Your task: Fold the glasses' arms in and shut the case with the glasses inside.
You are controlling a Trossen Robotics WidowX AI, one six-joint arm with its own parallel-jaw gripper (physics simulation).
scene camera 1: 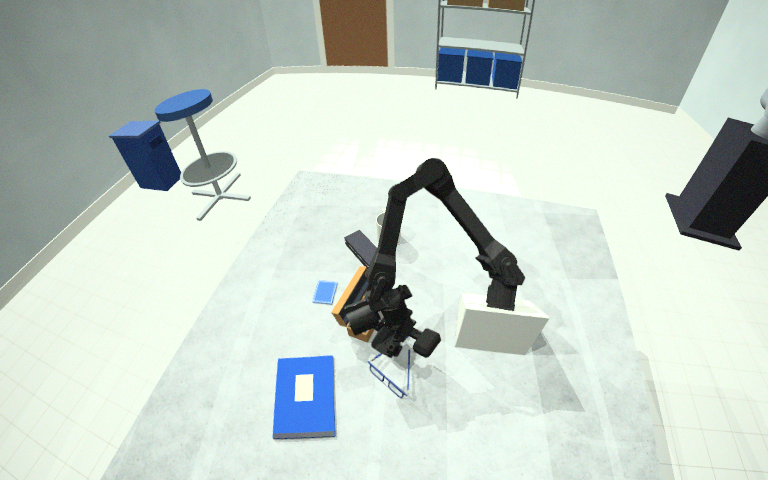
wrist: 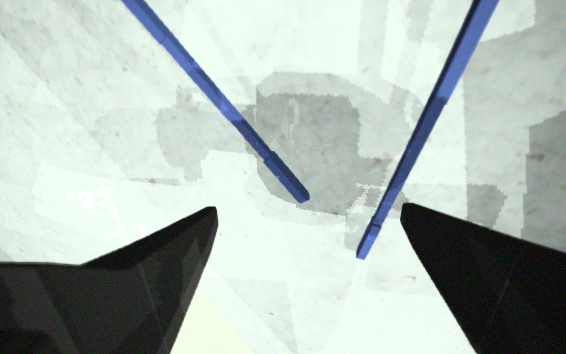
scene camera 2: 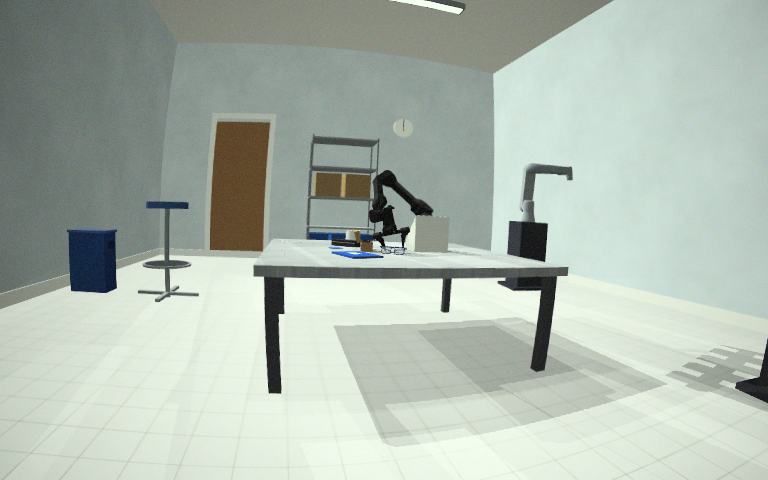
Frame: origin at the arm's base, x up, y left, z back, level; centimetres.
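Seen in the pictures: gripper, fingertip midpoint: (scene camera 1: 410, 347) (wrist: 308, 213) (scene camera 2: 394, 249); arm's base at its link origin: (scene camera 1: 501, 306) (scene camera 2: 428, 224).
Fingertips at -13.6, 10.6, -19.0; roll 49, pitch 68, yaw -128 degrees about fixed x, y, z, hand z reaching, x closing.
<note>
Pixels of each thing's middle, then the offset from my fingertips to it, as dx, dy, dz.
- blue glasses at the middle of its body: (wrist: 269, 112) (scene camera 1: 404, 364) (scene camera 2: 396, 251) -0.5, +4.9, +0.4
- blue book at the middle of its body: (scene camera 1: 304, 395) (scene camera 2: 356, 254) -0.7, +22.1, -19.6
- small light-blue card at the middle of its body: (scene camera 1: 325, 292) -0.9, -8.4, -29.8
- dark oblong box at the middle of its body: (scene camera 1: 365, 251) (scene camera 2: 345, 242) +0.6, -26.7, -24.5
- pale cup at the middle of its body: (scene camera 1: 387, 225) (scene camera 2: 352, 236) +3.6, -37.4, -20.9
The blue glasses (scene camera 1: 408, 367) (scene camera 2: 393, 250) lie on the table with both arms spread out from the frame, converging toward their tips. In the wrist view the left-hand arm (wrist: 212, 97) ends just ahead of the fingertips, and the right-hand arm (wrist: 419, 145) has its tip between the fingers' lines, near the right finger. My gripper (scene camera 1: 405, 346) (scene camera 2: 393, 245) (wrist: 308, 213) is open and empty, low over the arm ends. The orange case (scene camera 1: 347, 294) (scene camera 2: 366, 246) stands open behind and left of the gripper, its dark inside partly hidden by my arm.
A blue book (scene camera 1: 305, 416) (scene camera 2: 353, 255) lies front left of the glasses. A small light-blue card (scene camera 1: 325, 292) and a dark oblong box (scene camera 1: 359, 244) lie near the case. A pale cup (scene camera 1: 381, 221) is behind my arm. A white block (scene camera 1: 498, 333) (scene camera 2: 433, 233) stands on the right under my base.
</note>
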